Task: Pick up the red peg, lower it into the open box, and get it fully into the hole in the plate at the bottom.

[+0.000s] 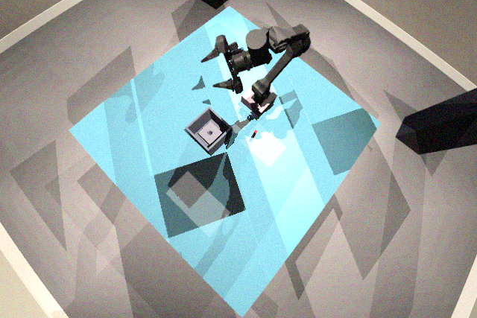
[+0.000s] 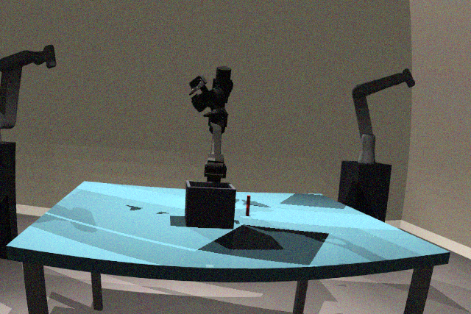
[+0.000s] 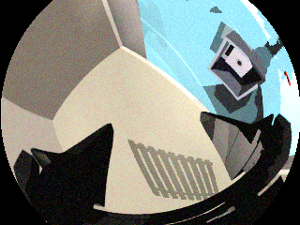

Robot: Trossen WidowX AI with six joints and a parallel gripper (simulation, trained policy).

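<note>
Right now my gripper tip is 6 cm past the red peg, 23 cm to the right of it and 37 cm above it. The rest, counted from my gripper tip: pale plate 9 cm ahead, 5 cm to the left, 37 cm below.
</note>
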